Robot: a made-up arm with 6 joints. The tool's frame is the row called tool. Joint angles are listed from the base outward. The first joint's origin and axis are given. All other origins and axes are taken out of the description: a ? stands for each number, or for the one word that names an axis. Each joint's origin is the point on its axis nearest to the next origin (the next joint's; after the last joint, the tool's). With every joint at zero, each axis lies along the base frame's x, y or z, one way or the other. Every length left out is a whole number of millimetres.
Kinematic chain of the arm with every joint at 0, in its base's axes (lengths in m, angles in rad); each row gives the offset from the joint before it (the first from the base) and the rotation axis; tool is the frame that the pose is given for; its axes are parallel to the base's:
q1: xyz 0 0 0.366 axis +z
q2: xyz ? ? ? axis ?
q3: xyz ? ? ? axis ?
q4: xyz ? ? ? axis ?
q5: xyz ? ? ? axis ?
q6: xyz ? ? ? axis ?
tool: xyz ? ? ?
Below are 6 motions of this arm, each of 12 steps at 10 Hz.
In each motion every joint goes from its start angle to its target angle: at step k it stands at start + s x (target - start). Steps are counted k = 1, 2, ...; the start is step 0. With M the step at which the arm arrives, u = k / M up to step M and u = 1 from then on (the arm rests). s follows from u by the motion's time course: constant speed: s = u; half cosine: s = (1 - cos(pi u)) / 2; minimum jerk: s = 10 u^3 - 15 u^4 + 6 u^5.
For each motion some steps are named. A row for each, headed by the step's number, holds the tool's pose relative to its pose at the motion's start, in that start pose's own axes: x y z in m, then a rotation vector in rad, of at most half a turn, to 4 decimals.
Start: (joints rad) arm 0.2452 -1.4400 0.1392 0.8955 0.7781 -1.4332
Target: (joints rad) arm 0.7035 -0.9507 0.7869 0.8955 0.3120 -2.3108
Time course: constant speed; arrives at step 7
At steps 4, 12:
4: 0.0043 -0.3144 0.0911 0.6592 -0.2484 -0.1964
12: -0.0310 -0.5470 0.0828 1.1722 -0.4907 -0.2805

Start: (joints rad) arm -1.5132 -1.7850 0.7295 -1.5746 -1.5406 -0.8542
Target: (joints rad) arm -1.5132 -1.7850 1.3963 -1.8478 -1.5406 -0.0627
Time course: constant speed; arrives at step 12
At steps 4, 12:
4: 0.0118 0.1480 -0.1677 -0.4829 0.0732 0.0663
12: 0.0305 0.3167 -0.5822 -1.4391 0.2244 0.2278

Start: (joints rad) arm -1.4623 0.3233 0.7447 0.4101 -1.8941 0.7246
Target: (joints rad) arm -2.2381 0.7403 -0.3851 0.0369 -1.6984 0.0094
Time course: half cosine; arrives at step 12
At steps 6, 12:
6: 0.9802 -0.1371 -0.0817 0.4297 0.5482 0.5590
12: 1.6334 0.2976 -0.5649 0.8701 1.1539 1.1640

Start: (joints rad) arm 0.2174 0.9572 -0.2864 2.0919 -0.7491 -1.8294
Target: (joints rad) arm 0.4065 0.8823 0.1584 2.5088 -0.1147 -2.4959
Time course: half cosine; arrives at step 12
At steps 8, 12:
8: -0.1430 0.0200 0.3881 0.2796 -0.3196 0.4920
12: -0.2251 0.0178 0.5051 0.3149 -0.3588 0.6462

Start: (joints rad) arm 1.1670 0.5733 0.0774 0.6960 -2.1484 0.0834
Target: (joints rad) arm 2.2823 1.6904 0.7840 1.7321 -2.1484 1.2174
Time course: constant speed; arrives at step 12
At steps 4, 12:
4: -0.2995 0.5992 0.1325 -0.3289 0.0189 -0.6438
12: 0.0987 1.9849 0.1181 -0.4404 0.4900 -1.8959

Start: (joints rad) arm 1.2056 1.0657 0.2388 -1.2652 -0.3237 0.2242
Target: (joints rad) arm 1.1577 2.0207 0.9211 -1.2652 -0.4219 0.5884
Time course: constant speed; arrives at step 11
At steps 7, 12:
7: 0.4051 -0.4221 -0.0574 -0.1490 0.1420 -0.1112
12: 0.5460 -0.7348 -0.1774 -0.2272 0.2344 -0.1561

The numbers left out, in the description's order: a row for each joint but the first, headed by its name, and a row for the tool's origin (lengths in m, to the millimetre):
q2: xyz 0 0 0, axis +y
q3: xyz 0 0 0.843, axis -y
q4: xyz 0.999 0 0, axis -x
q5: xyz 0 -0.12 0, axis -y
q6: xyz 0 0 0, axis -x
tool: xyz 0 0 0

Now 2 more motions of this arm.
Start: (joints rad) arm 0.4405 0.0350 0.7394 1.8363 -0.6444 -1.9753
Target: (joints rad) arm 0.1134 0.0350 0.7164 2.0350 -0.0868 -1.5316
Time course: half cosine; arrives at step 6
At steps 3, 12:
3: 0.0595 -0.0903 -0.0061 -0.4244 -0.0061 0.1722
12: 0.1119 -0.1881 0.0002 -0.8602 0.0183 0.3311

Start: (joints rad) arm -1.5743 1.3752 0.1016 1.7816 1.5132 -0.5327
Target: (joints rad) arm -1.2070 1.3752 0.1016 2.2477 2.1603 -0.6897
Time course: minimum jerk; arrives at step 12
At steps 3, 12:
3: 0.0518 -0.0048 0.0070 0.0116 -0.0232 0.1125
12: 0.4924 0.0508 0.0396 0.3142 -0.1115 1.0808

